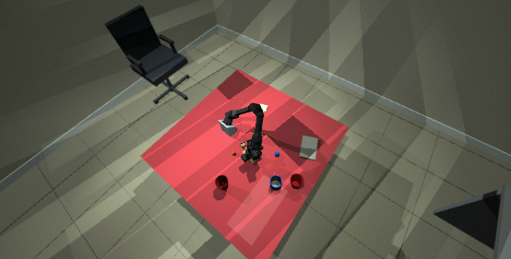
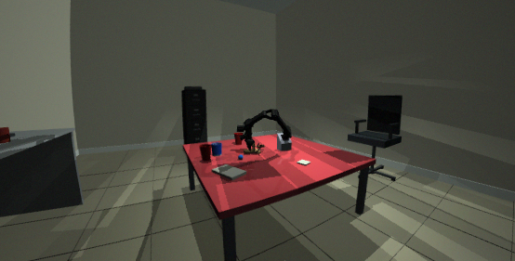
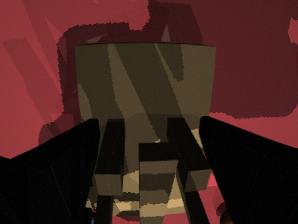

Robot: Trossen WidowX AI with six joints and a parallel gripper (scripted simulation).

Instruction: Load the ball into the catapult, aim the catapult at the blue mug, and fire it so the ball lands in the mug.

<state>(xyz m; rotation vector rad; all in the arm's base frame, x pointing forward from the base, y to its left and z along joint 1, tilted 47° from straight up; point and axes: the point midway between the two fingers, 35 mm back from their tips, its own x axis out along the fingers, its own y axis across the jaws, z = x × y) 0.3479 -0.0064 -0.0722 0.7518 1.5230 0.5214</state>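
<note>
The orange ball is 15 cm behind my gripper tip, 8 cm to the right of it and 2 cm below it. Also, from my gripper tip: wooden catapult: 7 cm behind, 3 cm to the left, 2 cm above; blue mug: 28 cm ahead, 5 cm to the right; blue ball: 13 cm ahead, 15 cm to the left, 1 cm below.
</note>
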